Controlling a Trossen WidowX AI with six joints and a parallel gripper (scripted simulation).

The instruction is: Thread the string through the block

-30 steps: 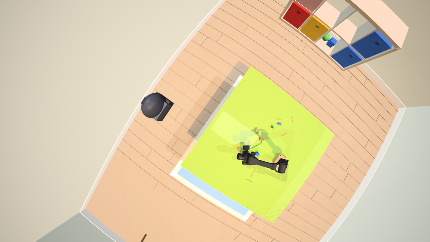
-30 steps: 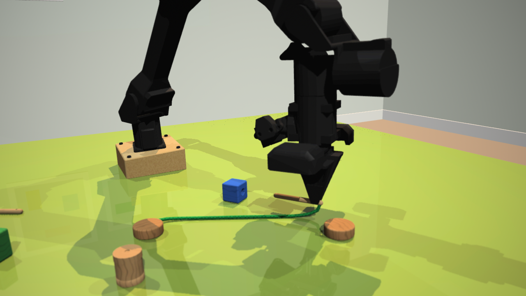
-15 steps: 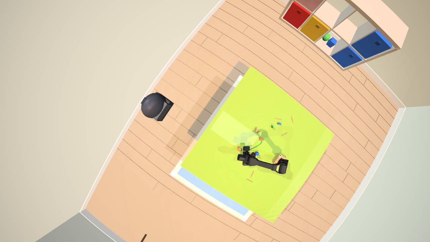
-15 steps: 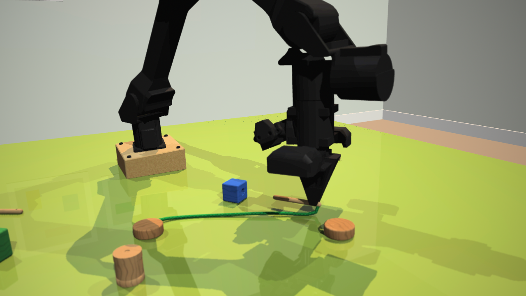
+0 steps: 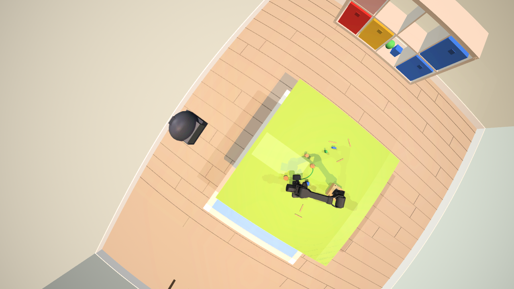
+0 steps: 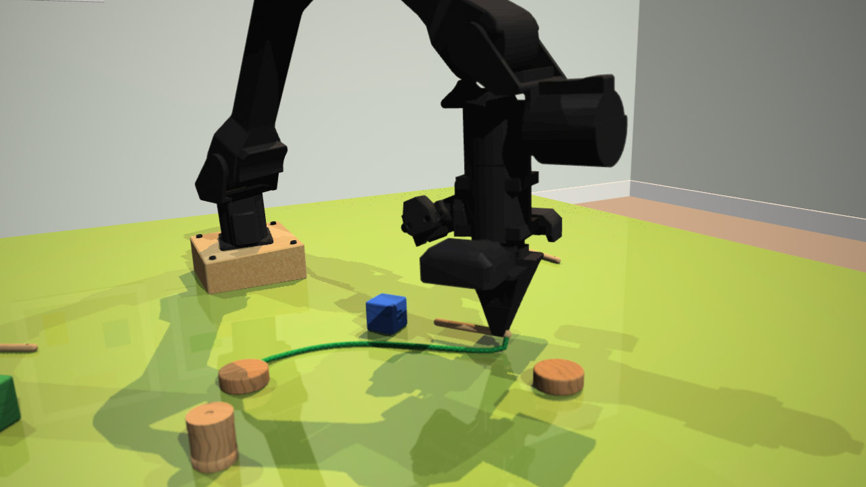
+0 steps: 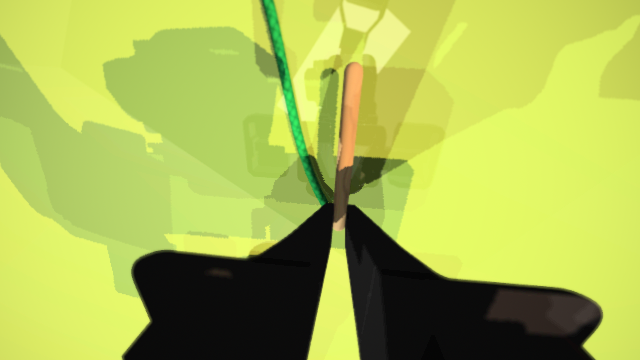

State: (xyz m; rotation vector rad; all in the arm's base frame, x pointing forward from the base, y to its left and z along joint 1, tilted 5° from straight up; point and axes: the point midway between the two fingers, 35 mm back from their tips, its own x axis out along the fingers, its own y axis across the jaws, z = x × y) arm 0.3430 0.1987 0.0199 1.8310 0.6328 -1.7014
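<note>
My gripper tip is now 9 cm past the blue block and 8 cm to the left of it. Also, from my gripper tip: green block (2 cm behind, 40 cm to the right); then wooden cylinder (9 cm ahead, 25 cm to the right).
</note>
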